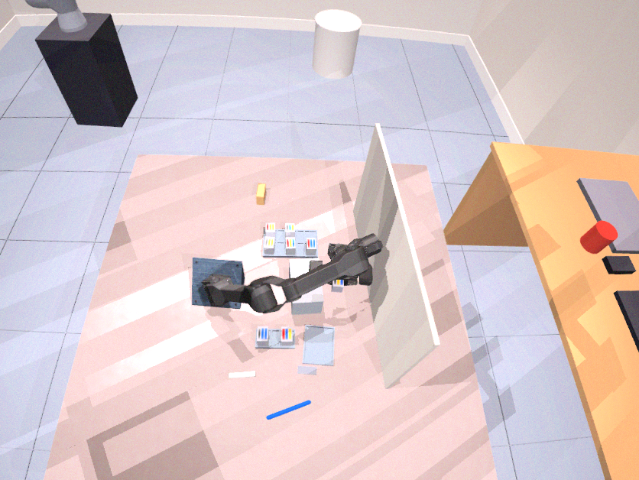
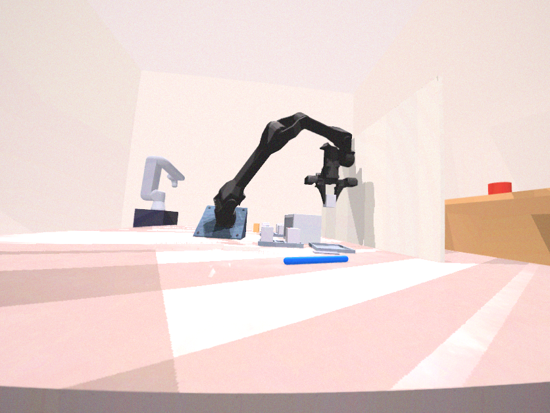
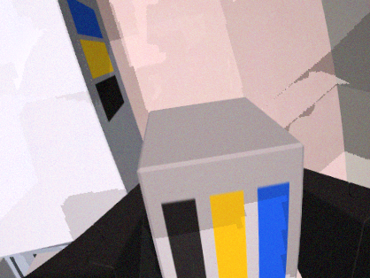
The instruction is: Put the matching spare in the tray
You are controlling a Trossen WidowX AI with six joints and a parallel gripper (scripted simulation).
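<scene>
My gripper tip is 160 mm to the left of the grey tray, 140 mm above it and 40 mm past it. From my gripper tip the other things lie so: grey spare cube 20 mm above; white mounted unit 100 mm behind, 90 mm below, 40 mm to the left; tall white panel 130 mm ahead, 80 mm above, 60 mm to the left.
</scene>
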